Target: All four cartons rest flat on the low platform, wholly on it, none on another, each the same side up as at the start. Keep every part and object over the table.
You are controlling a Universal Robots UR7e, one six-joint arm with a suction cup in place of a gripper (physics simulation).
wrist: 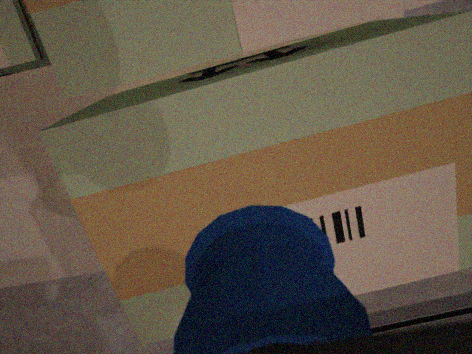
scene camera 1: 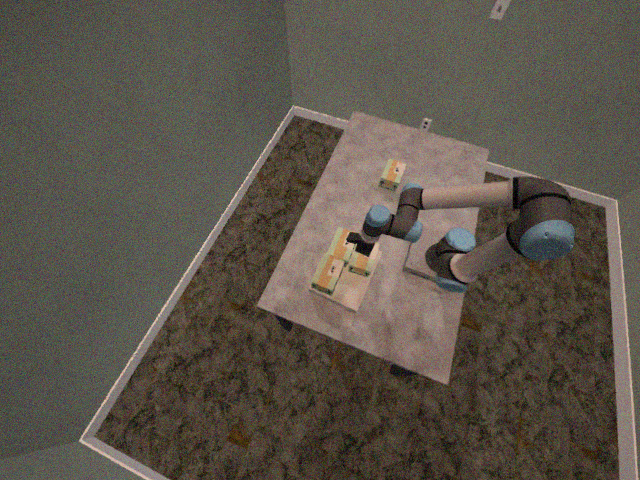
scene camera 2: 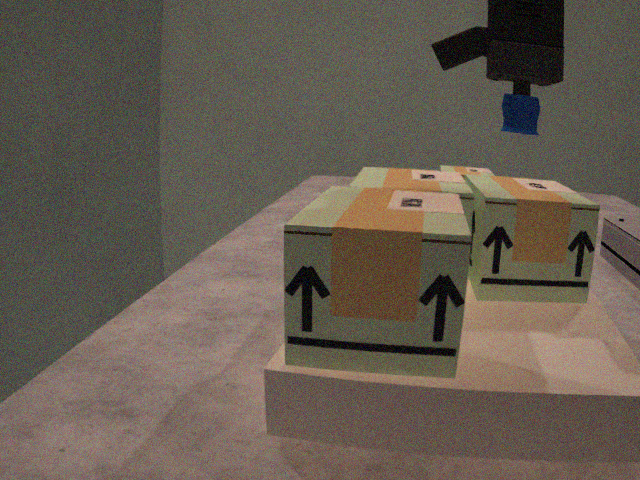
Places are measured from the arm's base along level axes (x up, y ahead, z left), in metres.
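Pixels of known places: hand at its tool point: (wrist: 260, 272) (scene camera 2: 519, 132).
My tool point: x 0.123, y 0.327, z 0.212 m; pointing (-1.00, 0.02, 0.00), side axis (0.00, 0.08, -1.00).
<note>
Ahead of a thing's pixels: the offset from my tool point to its middle. Level surfaces: height alone.
A carton with orange tape @[dx -0.093, dy +0.090, dz +0.144 m] (scene camera 1: 326, 273) (scene camera 2: 377, 273) stands flat on the front left of the low platform @[dx -0.159, dy +0.034, dz +0.064 m] (scene camera 1: 355, 295) (scene camera 2: 444, 421), arrows up. A second carton @[dx -0.093, dy +0.100, dz -0.007 m] (scene camera 1: 341, 243) (scene camera 2: 400, 178) is behind it, its base partly hidden. A third carton @[dx -0.093, dy -0.008, dz -0.013 m] (scene camera 1: 361, 265) (scene camera 2: 540, 232) (wrist: 250, 165) stands flat on the platform to the right, arrows up. The fourth carton @[dx -0.141, dy +0.085, dz -0.561 m] (scene camera 1: 392, 174) (scene camera 2: 466, 169) lies on the table, well behind the platform. My blue suction cup (scene camera 2: 520, 131) (wrist: 257, 250) is open, holding nothing, above and apart from the third carton. In scene camera 1 the tool hides the cup and part of that carton.
The arm's base stands on a grey plate (scene camera 1: 417, 262) right of the platform. The arm reaches across the table @[dx -0.183 m] (scene camera 1: 413, 330) from the right. The table's front edge is beyond the platform's front.
</note>
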